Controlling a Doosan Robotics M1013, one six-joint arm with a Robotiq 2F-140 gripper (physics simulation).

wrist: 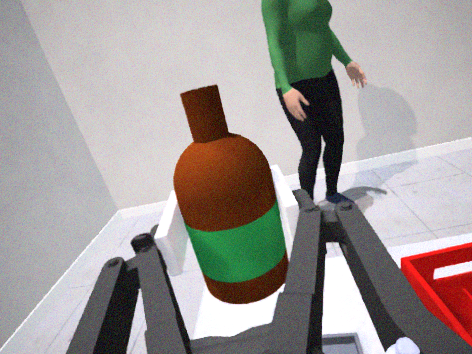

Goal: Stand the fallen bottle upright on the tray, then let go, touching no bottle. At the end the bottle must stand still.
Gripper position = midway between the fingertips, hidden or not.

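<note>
What I see here is a brown bottle point(223, 183), together with my gripper point(228, 194).
</note>
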